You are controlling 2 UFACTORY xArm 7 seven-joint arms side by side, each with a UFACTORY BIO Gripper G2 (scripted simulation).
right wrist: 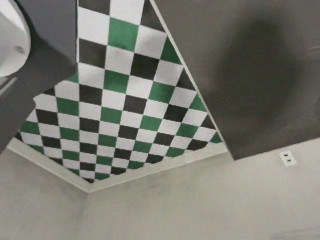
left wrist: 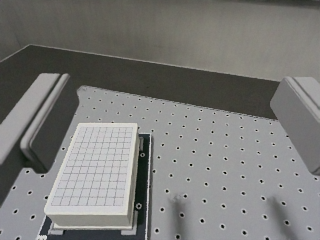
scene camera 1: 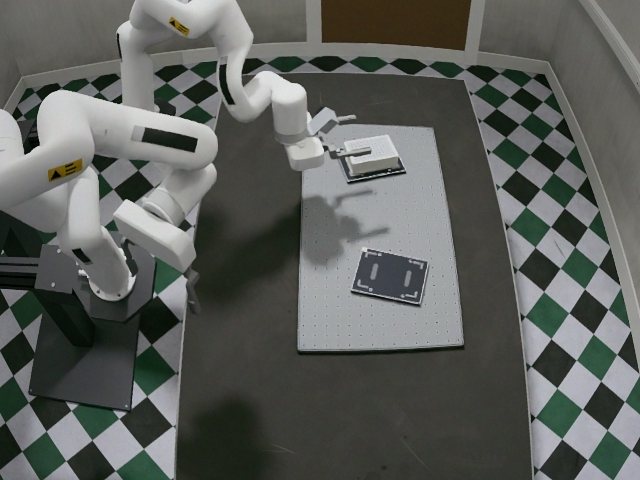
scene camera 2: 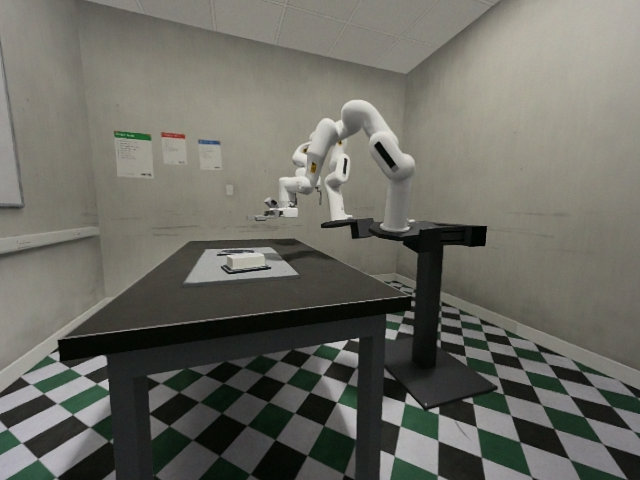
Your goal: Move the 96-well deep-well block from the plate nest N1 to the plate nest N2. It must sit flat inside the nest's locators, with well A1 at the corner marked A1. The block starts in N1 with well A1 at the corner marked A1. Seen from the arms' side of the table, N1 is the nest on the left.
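Note:
You'd see the left gripper [scene camera 1: 363, 134] there, along with the right gripper [scene camera 1: 163, 291] and a white deep-well block [scene camera 1: 384, 156]. The left wrist view has the block [left wrist: 96, 185] too. As for the right wrist view, the block is out of frame there.

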